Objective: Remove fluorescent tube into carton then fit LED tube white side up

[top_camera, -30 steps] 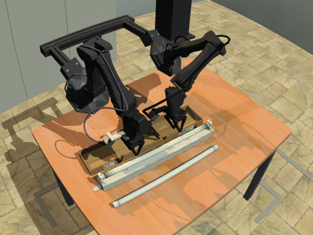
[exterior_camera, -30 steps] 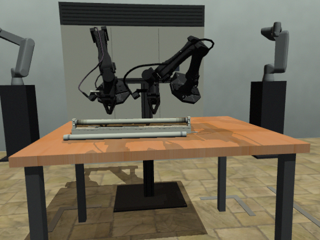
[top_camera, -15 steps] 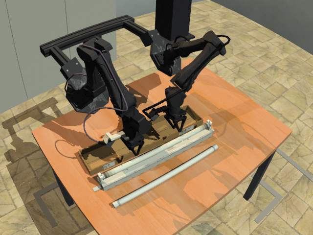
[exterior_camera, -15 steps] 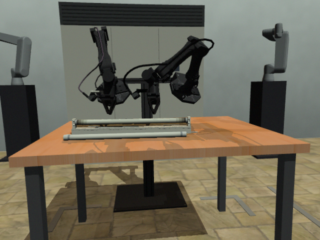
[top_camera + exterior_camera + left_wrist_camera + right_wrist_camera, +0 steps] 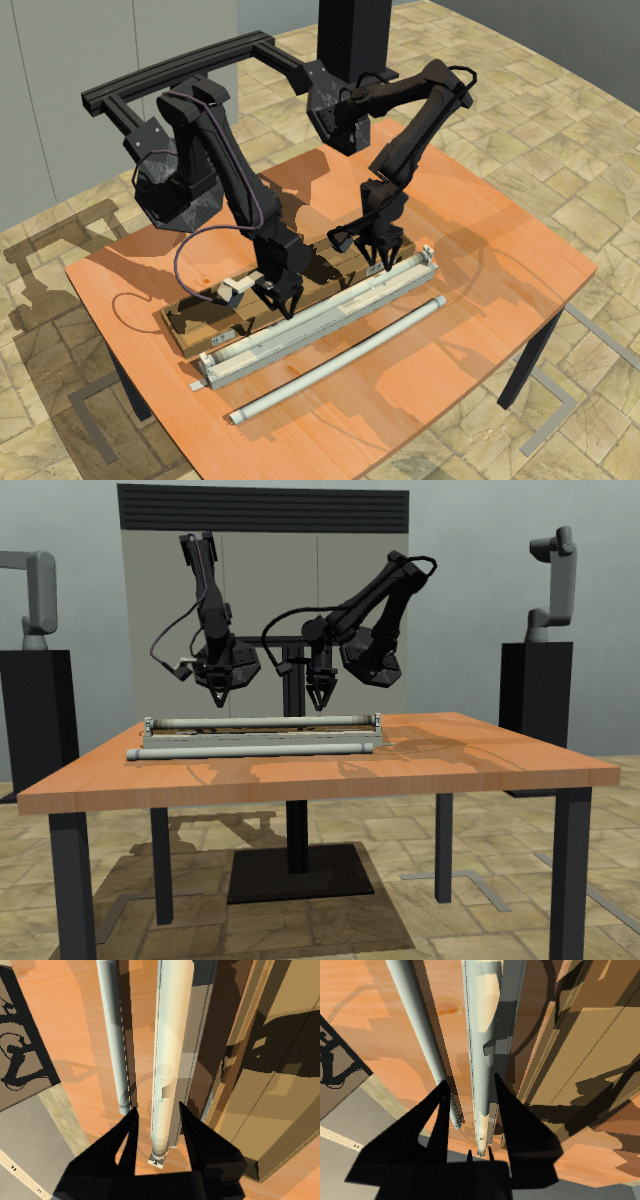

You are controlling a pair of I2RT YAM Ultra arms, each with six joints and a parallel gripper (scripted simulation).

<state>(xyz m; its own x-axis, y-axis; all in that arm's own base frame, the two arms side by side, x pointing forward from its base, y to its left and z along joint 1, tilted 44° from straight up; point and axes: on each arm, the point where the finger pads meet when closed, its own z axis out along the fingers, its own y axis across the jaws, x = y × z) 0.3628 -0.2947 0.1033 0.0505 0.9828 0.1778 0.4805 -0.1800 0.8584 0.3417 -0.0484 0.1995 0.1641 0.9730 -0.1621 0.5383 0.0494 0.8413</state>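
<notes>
Right now the light fixture is 10 mm ahead of my right hand, 110 mm to the left of it and 70 mm below it.
</notes>
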